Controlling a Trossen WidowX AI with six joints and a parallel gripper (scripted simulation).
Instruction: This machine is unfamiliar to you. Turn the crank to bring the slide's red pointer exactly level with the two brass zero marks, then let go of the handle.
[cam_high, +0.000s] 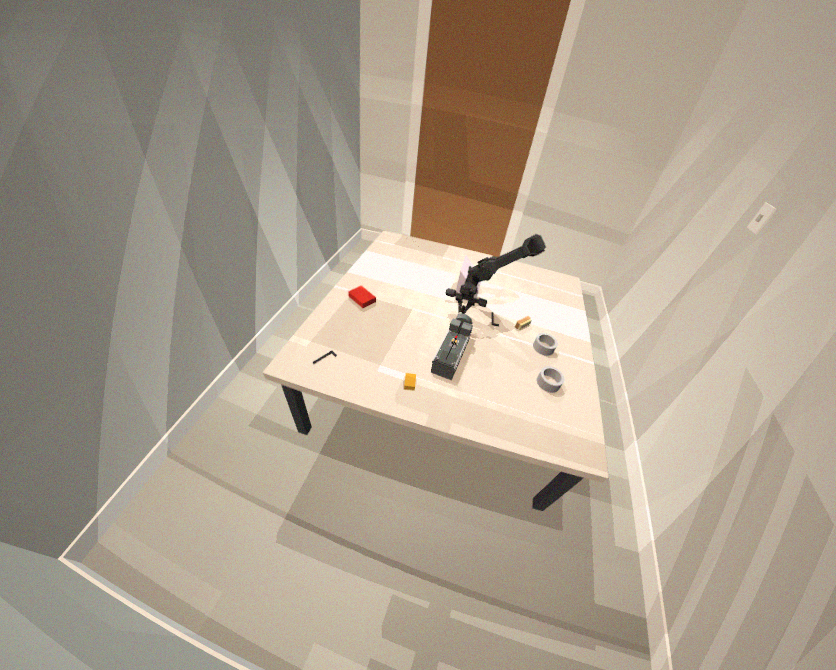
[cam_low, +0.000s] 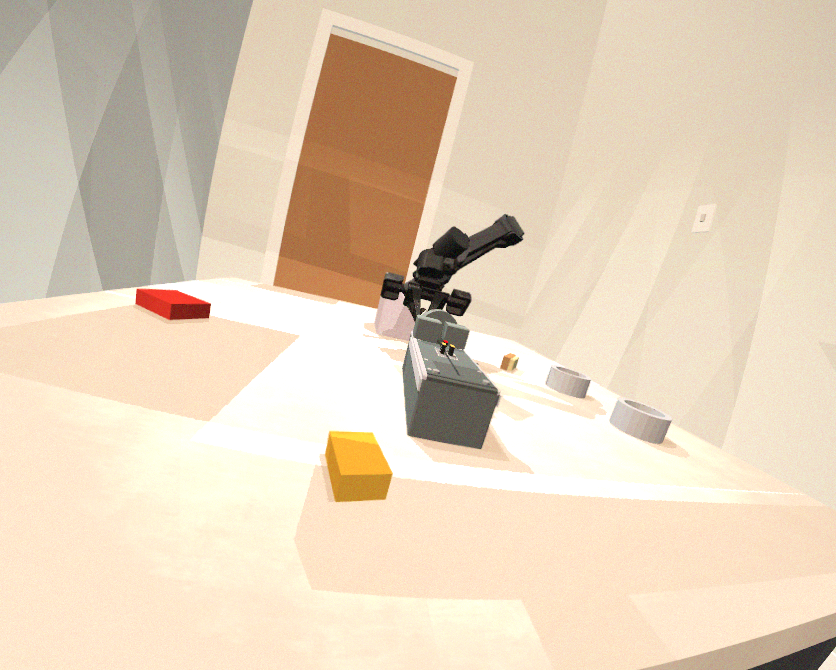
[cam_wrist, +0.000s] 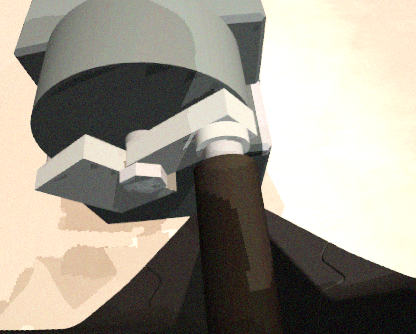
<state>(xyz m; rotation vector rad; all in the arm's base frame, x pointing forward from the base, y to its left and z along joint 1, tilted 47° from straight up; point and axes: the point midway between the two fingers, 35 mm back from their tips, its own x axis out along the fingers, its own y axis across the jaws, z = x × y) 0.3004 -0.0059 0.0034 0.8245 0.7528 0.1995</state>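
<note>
My gripper tip is 14 cm short of the red pointer. Also, from my gripper tip: dark brown crank handle 2 cm behind, 2 cm above; yellow block 37 cm ahead, 12 cm to the right, 7 cm below; tan block 31 cm to the left, 14 cm behind, 7 cm below.
</note>
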